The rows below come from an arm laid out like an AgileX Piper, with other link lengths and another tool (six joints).
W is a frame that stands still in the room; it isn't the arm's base.
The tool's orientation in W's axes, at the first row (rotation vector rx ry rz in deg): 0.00, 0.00, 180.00
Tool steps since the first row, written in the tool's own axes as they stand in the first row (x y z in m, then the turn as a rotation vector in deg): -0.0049, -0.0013, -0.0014, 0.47, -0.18, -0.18; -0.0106, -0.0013, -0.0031, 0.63, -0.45, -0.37; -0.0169, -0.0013, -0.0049, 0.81, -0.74, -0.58; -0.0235, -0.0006, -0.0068, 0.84, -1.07, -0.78; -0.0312, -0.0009, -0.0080, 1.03, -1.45, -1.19; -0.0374, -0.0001, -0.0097, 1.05, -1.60, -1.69; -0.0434, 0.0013, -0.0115, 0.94, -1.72, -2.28; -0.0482, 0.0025, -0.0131, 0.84, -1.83, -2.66; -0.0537, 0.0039, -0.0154, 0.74, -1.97, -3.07; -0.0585, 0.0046, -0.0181, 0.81, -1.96, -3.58; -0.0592, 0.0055, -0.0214, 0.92, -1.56, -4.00; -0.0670, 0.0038, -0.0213, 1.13, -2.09, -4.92; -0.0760, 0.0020, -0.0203, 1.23, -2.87, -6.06
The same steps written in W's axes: 0.0049, 0.0013, -0.0014, -0.47, 0.18, -0.18; 0.0106, 0.0013, -0.0031, -0.63, 0.45, -0.37; 0.0169, 0.0013, -0.0049, -0.81, 0.74, -0.58; 0.0235, 0.0006, -0.0068, -0.84, 1.07, -0.78; 0.0312, 0.0009, -0.0080, -1.03, 1.45, -1.19; 0.0374, 0.0001, -0.0097, -1.05, 1.60, -1.69; 0.0434, -0.0013, -0.0115, -0.94, 1.72, -2.28; 0.0482, -0.0025, -0.0131, -0.84, 1.83, -2.66; 0.0537, -0.0039, -0.0154, -0.74, 1.97, -3.07; 0.0585, -0.0046, -0.0181, -0.81, 1.96, -3.58; 0.0592, -0.0055, -0.0214, -0.92, 1.56, -4.00; 0.0670, -0.0038, -0.0213, -1.13, 2.09, -4.92; 0.0760, -0.0020, -0.0203, -1.23, 2.87, -6.06
